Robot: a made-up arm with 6 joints. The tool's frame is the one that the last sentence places.
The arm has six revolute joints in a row. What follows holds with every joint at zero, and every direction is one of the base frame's. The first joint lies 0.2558 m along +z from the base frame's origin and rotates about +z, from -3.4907 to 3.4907 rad. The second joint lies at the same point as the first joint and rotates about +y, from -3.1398 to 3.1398 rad. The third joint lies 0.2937 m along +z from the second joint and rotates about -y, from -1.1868 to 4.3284 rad. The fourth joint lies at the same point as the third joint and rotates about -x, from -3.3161 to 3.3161 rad. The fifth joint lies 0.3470 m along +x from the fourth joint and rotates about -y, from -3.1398 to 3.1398 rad. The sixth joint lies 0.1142 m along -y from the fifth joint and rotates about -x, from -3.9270 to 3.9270 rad. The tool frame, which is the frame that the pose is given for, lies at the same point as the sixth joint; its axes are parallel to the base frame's.
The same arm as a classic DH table. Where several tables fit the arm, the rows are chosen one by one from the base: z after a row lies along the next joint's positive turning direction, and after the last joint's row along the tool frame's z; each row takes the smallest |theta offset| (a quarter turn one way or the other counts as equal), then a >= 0, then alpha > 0; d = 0 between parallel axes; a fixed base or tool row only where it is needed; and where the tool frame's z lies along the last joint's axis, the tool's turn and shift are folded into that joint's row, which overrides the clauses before.
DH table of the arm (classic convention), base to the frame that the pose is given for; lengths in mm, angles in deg. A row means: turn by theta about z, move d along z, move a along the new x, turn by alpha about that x. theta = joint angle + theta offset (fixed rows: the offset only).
joint 1: d 255.8; theta0 0.00; a 0.0; alpha -90.00
joint 2: d 0.0; theta0 -90.00; a 293.7; alpha 180.00
joint 3: d 0.0; theta0 0.00; a 0.0; alpha -90.00
joint 4: d -347.0; theta0 0.00; a 0.0; alpha 90.00
joint 5: d 114.2; theta0 0.00; a 0.0; alpha -90.00
joint 6: d 0.0; theta0 90.00; a 0.0; alpha 90.00
tool (fixed): d 0.0; theta0 -90.00; a 0.0; alpha 0.00
Joint limits (deg, base to tool): -200.00..200.00 -179.90..179.90 -68.00..248.00 -190.00..190.00 -179.90..179.90 -225.00..225.00

